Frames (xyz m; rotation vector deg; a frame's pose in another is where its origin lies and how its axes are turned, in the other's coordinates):
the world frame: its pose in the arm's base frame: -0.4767 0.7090 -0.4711 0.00 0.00 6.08
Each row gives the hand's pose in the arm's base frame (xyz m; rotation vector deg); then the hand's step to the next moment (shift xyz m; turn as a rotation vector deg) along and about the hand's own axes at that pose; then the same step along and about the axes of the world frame.
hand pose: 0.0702 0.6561 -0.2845 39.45 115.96 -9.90
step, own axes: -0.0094 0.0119 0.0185 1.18 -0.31 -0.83
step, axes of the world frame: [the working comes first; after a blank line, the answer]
step, axes of the arm's base frame: 0.0239 -0.0010 -0.0002 -1.24 0.54 -0.59

0.0237 -0.0036 -0.0002 -1.18 0.66 -0.59
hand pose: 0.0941 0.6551 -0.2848 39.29 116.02 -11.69
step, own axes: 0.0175 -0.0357 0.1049 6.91 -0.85 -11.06
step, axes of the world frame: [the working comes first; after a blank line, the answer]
step, axes of the arm's base frame: 0.0517 -0.0654 -0.0750 -11.37 6.45 -0.02

0.0445 -0.0705 -0.0750 -10.62 7.62 -0.02
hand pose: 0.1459 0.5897 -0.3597 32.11 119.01 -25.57
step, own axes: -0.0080 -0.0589 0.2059 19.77 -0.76 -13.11
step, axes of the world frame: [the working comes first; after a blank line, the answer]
step, axes of the arm's base frame: 0.1124 -0.1560 -0.0947 -18.93 10.38 -9.86

0.0953 -0.1670 -0.0947 -17.72 12.33 -9.86
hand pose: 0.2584 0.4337 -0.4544 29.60 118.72 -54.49
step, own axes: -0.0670 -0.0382 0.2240 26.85 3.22 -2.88
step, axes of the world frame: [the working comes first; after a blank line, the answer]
step, axes of the arm's base frame: 0.1259 -0.1994 -0.0224 -15.80 5.31 -21.49

0.1041 -0.2116 -0.0224 -15.15 6.96 -21.49
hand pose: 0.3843 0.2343 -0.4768 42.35 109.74 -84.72
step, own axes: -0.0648 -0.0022 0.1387 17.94 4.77 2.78
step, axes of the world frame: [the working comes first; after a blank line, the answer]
step, axes of the arm's base frame: 0.0586 -0.1397 0.0223 -8.04 -0.44 -16.96

0.0435 -0.1451 0.0223 -8.04 0.41 -16.96
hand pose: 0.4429 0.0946 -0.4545 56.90 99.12 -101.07
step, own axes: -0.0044 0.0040 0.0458 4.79 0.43 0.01
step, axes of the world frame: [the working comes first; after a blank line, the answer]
step, axes of the arm's base frame: -0.0019 -0.0461 -0.0019 -2.67 0.68 -3.94

-0.0067 -0.0457 -0.0019 -2.58 0.96 -3.94
